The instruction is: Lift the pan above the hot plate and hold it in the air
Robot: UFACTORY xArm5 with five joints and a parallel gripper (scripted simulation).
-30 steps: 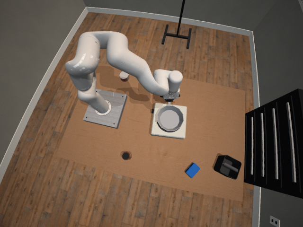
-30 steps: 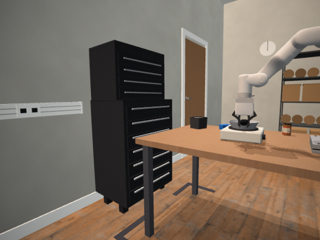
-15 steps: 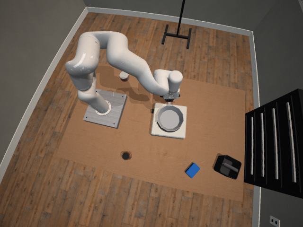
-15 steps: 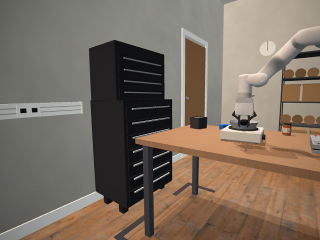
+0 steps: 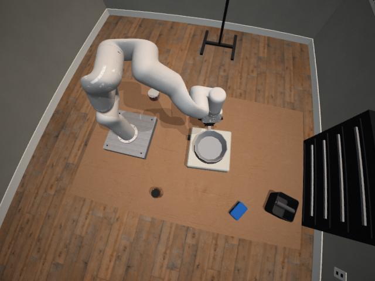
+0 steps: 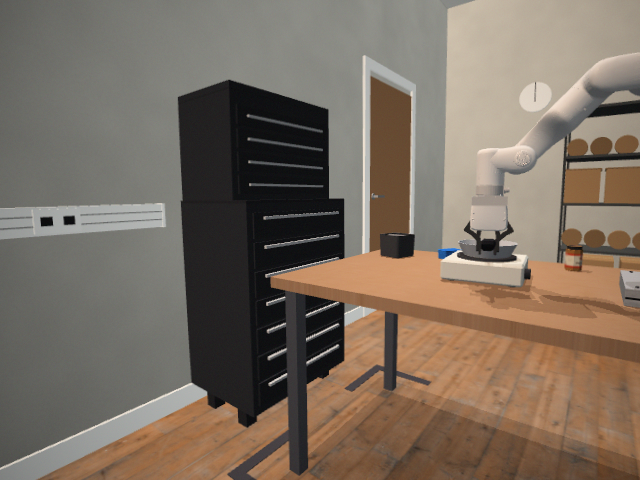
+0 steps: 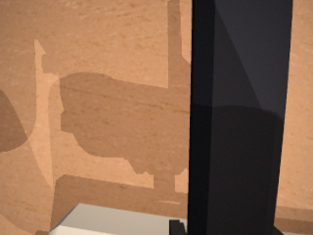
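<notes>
The grey pan is 70 mm to the right of my hand, 20 mm ahead of it and 10 mm below it. Also, from my hand: blue block: 440 mm to the right, 260 mm ahead, 100 mm below; then jar: 410 mm behind, 170 mm to the left, 100 mm below; then hot plate: 140 mm to the right, 80 mm below, 20 mm ahead.
</notes>
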